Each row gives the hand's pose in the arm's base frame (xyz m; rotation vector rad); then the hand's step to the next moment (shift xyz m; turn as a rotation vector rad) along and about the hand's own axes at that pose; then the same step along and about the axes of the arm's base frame.
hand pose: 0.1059 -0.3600 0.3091 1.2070 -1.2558 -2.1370
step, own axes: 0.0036 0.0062 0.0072 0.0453 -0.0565 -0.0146
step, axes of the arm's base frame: -0.0085 -0.0020 0.0052 -0.0079 -0.0083 -0.0730
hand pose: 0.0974 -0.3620 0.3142 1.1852 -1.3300 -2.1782
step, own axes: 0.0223 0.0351 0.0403 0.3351 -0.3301 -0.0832
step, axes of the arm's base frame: -0.0500 -0.0089 0.0279 -0.0904 -0.0924 -0.4599
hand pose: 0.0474 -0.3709 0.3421 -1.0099 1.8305 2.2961
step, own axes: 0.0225 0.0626 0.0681 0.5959 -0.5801 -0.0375
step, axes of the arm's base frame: -0.0747 0.0331 0.0489 -0.2143 -0.0688 -0.8015
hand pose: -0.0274 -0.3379 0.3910 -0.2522 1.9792 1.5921
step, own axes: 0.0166 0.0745 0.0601 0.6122 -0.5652 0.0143
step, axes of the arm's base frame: -0.0307 0.0800 0.0457 -0.2184 -0.0127 -0.8041
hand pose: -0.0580 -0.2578 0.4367 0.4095 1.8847 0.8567
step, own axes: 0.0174 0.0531 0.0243 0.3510 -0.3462 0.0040
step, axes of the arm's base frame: 0.0090 0.0567 0.0203 -0.1270 -0.0243 -0.4758
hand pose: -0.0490 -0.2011 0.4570 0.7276 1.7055 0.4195
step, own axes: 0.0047 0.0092 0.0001 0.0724 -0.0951 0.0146
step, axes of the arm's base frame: 0.0017 0.0099 0.0023 -0.0188 -0.0239 -0.1165
